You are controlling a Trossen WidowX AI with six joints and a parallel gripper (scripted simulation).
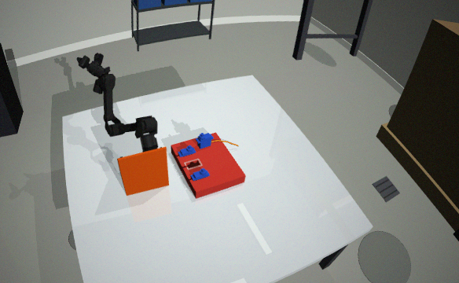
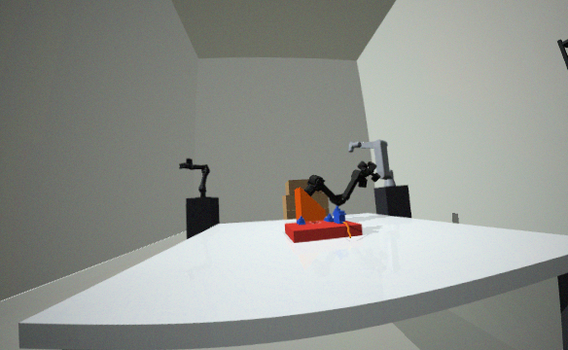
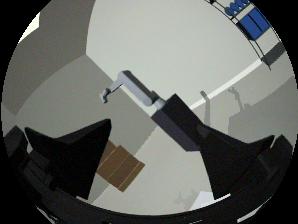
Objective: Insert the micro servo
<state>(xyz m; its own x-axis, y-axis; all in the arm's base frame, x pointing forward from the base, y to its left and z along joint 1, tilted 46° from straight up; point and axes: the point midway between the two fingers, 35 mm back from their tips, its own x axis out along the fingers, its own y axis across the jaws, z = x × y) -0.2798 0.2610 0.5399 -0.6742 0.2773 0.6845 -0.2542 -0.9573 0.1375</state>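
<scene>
The red deck is 62 cm ahead of my gripper tip, 56 cm to the right of it and 34 cm below it.
</scene>
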